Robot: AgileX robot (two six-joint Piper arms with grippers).
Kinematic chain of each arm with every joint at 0, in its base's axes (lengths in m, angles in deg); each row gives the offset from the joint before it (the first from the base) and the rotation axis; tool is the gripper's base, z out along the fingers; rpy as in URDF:
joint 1: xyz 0 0 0.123 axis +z
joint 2: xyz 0 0 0 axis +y
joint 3: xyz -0.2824 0 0.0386 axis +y
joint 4: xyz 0.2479 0 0.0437 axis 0.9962 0 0.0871
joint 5: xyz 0 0 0 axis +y
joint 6: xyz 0.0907 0 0.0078 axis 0.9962 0 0.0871
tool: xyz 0 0 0 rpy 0 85 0
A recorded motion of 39 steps. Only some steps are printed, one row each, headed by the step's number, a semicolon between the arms.
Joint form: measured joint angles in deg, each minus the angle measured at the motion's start. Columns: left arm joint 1, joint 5, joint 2, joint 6, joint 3, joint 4; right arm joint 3, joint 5, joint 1, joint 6, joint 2, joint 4.
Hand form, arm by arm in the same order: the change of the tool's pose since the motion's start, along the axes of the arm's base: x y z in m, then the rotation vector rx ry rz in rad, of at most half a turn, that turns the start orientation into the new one. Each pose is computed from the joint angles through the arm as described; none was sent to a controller.
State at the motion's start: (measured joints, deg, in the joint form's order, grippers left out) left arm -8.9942 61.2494 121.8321 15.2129 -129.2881 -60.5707; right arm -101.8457 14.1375 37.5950 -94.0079 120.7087 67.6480
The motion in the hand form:
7: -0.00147 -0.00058 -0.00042 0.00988 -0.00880 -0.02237; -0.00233 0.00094 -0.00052 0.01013 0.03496 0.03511
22: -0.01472 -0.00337 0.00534 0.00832 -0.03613 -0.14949; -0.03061 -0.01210 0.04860 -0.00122 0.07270 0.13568
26: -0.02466 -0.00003 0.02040 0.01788 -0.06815 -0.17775; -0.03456 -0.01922 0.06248 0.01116 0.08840 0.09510
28: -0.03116 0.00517 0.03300 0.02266 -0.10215 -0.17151; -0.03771 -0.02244 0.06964 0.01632 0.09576 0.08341
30: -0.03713 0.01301 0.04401 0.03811 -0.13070 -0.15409; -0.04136 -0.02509 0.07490 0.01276 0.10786 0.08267
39: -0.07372 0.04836 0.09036 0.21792 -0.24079 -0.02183; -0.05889 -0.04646 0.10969 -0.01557 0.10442 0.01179
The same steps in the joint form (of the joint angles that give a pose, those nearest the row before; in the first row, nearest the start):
7: 0.00 1.01 0.00 1.18 0.00 -0.21; -0.17 2.90 -0.22 1.14 0.02 0.00
22: 0.12 6.97 -0.90 5.91 0.44 -3.67; -0.17 12.73 -0.47 14.81 -7.13 -12.99
26: 0.48 9.19 -2.27 6.14 -0.74 -3.54; -0.17 12.53 -0.56 21.99 -9.14 -18.17
28: 1.02 9.42 -3.67 6.34 -1.20 -3.31; -0.17 12.88 -0.56 25.02 -10.20 -20.37
30: 1.86 9.55 -5.19 6.35 -1.34 -2.39; -0.17 13.98 -0.56 27.53 -11.10 -22.37
39: 4.98 10.24 -13.51 4.04 -1.56 9.40; -0.17 16.77 -0.56 42.19 -16.83 -36.78

